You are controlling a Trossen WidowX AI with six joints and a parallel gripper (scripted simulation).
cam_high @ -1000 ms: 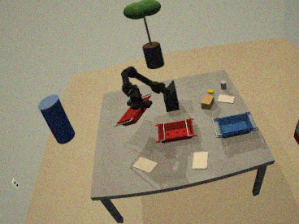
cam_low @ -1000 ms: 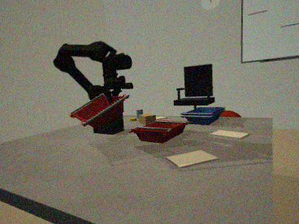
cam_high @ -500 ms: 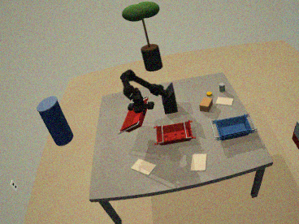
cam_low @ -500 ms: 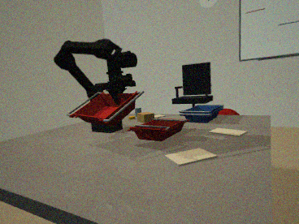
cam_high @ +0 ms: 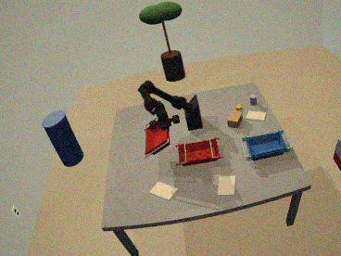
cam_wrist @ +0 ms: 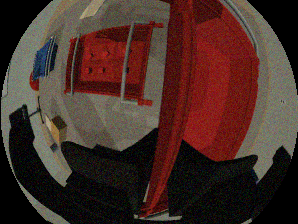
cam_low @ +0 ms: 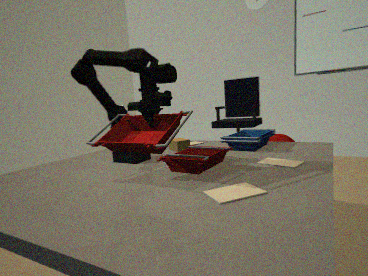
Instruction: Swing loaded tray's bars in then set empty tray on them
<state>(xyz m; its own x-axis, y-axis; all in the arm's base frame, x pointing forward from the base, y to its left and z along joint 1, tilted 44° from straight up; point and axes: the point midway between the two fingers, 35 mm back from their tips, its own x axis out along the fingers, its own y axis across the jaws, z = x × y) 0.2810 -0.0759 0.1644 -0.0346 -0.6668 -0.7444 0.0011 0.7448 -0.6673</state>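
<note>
Now: the red tray 70 mm to the right of my gripper tip. Round my gripper tip: grey cylinder 400 mm behind, 700 mm to the left, 150 mm below; small yellow piece 360 mm behind, 560 mm to the left, 170 mm below; tan block 190 mm behind, 480 mm to the left, 150 mm below.
</note>
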